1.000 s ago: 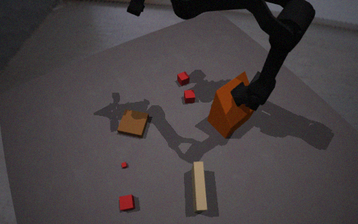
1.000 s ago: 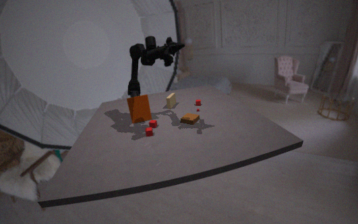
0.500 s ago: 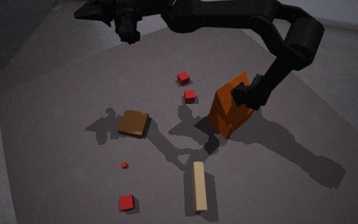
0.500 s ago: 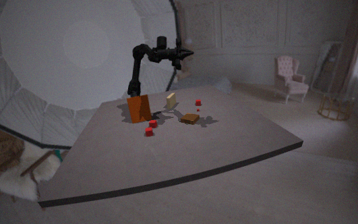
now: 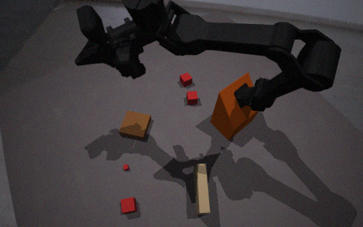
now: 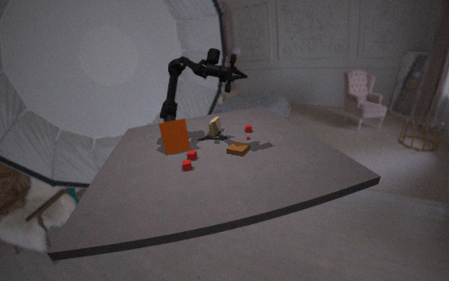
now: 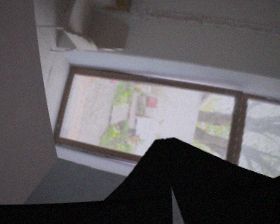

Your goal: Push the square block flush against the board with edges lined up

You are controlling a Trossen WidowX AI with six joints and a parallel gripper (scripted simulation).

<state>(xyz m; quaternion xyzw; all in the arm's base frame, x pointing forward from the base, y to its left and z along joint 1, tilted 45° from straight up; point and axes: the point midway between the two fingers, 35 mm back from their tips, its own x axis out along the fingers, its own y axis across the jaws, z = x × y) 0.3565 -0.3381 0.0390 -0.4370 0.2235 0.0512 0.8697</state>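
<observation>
Right now my gripper tip is 90 mm past the board, 350 mm to the right of it and 340 mm above it. Round my gripper tip: square block: 80 mm behind, 380 mm below; then tiny cube: 40 mm ahead, 120 mm to the left, 380 mm below.
</observation>
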